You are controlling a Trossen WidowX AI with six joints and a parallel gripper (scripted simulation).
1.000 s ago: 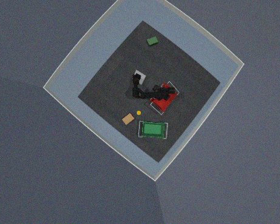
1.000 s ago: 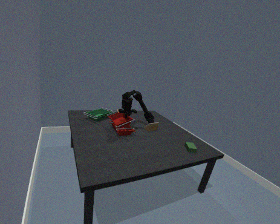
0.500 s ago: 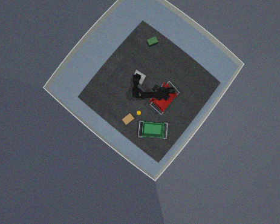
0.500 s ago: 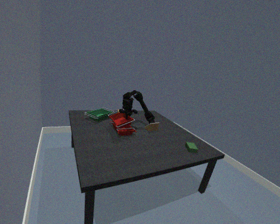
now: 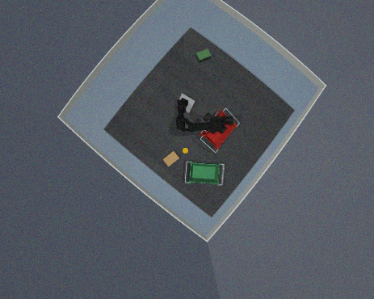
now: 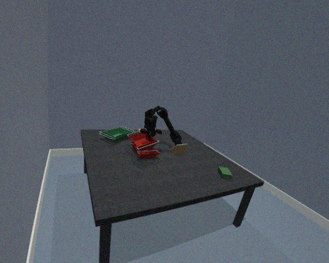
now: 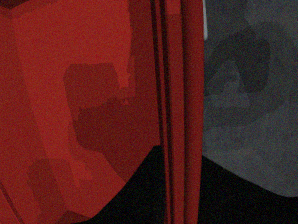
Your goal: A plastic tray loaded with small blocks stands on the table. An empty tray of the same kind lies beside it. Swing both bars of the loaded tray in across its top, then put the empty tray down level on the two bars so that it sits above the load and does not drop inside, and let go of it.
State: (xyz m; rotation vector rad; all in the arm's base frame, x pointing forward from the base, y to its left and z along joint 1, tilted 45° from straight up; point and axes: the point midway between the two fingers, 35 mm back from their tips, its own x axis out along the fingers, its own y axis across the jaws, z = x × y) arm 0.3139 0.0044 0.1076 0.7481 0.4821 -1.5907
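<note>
My gripper tip is now 7 cm short of the red tray, 1 cm to the left of it and 1 cm below it. Also, from my gripper tip: green block 57 cm to the left, 37 cm behind, 10 cm below; then tan block 41 cm to the right, 17 cm behind, 9 cm below; then yellow piece 29 cm to the right, 11 cm below, 10 cm behind.
</note>
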